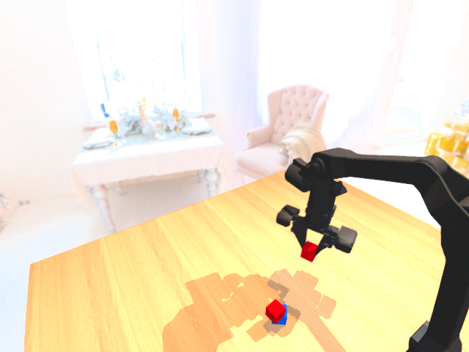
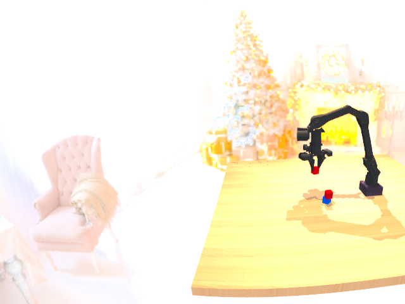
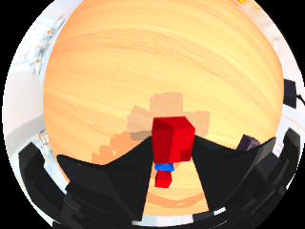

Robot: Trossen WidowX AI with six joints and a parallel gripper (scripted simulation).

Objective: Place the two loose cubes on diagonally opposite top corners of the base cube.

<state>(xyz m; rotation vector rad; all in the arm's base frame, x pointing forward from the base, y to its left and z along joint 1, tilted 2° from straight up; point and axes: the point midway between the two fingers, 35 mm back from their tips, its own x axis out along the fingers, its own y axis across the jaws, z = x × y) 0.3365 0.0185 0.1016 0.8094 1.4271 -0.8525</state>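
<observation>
Now: the blue cube 12 cm to the left of my gripper tip, 11 cm below it and 6 cm behind it. Also, from my gripper tip: red cube (right at my gripper tip).
</observation>
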